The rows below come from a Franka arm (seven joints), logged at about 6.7 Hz.
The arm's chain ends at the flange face. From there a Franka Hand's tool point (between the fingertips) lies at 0.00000 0.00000 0.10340 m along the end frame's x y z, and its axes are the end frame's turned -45 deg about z.
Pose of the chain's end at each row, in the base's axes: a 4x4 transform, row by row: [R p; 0 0 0 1], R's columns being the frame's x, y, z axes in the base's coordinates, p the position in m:
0.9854, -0.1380, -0.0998, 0.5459; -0.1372, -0.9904, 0.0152, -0.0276; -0.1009, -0.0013, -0.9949, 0.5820; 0, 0, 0, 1
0.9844, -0.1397, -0.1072, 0.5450; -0.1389, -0.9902, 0.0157, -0.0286; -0.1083, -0.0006, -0.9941, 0.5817; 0, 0, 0, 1
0.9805, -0.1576, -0.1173, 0.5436; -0.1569, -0.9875, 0.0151, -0.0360; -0.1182, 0.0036, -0.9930, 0.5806; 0, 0, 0, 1
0.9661, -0.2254, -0.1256, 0.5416; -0.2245, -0.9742, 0.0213, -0.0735; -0.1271, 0.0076, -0.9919, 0.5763; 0, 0, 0, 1
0.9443, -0.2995, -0.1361, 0.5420; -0.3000, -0.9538, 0.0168, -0.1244; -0.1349, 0.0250, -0.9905, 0.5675; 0, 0, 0, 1
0.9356, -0.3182, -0.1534, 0.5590; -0.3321, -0.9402, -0.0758, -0.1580; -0.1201, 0.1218, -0.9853, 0.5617; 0, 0, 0, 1
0.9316, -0.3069, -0.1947, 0.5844; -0.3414, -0.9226, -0.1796, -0.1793; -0.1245, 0.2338, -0.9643, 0.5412; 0, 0, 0, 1
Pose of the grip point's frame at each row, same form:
0.7944, 0.5992, -0.0998, 0.5356; 0.6033, -0.7973, 0.0152, -0.0260; -0.0704, -0.0723, -0.9949, 0.4791; 0, 0, 0, 1
0.7949, 0.5973, -0.1072, 0.5339; 0.6020, -0.7984, 0.0157, -0.0270; -0.0762, -0.0770, -0.9941, 0.4789; 0, 0, 0, 1
0.8048, 0.5819, -0.1173, 0.5315; 0.5873, -0.8092, 0.0151, -0.0344; -0.0861, -0.0810, -0.9930, 0.4779; 0, 0, 0, 1
0.8425, 0.5238, -0.1256, 0.5286; 0.5301, -0.8476, 0.0213, -0.0713; -0.0952, -0.0845, -0.9919, 0.4737; 0, 0, 0, 1
0.8795, 0.4559, -0.1361, 0.5279; 0.4623, -0.8866, 0.0168, -0.1227; -0.1131, -0.0777, -0.9905, 0.4651; 0, 0, 0, 1
0.8866, 0.4366, -0.1534, 0.5431; 0.4300, -0.8997, -0.0758, -0.1658; -0.1710, 0.0012, -0.9853, 0.4598; 0, 0, 0, 1
0.8758, 0.4417, -0.1947, 0.5643; 0.4110, -0.8938, -0.1796, -0.1979; -0.2534, 0.0773, -0.9643, 0.4415; 0, 0, 0, 1

